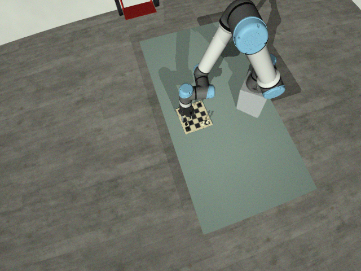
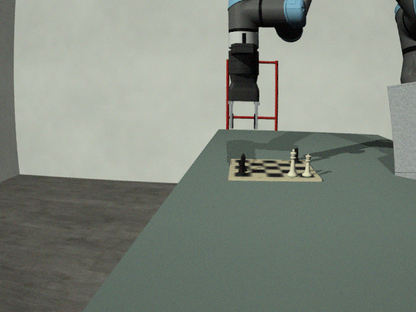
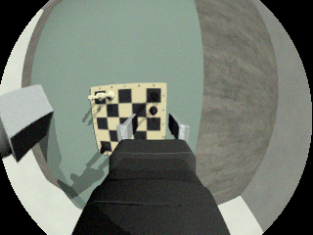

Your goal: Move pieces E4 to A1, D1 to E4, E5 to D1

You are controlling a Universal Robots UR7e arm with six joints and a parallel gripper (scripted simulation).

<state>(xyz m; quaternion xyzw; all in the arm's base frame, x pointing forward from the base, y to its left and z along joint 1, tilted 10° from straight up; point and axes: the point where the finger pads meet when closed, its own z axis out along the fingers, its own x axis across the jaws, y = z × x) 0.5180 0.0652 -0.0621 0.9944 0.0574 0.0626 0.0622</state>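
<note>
My gripper is now 11 cm above the dark piece and 4 cm to the right of it. From my hand the other things lie so: white king (12 cm behind, 9 cm below, 3 cm to the left); then white queen (16 cm behind, 10 cm below, 2 cm to the left); then chessboard (12 cm below, 7 cm behind, 5 cm to the right).
</note>
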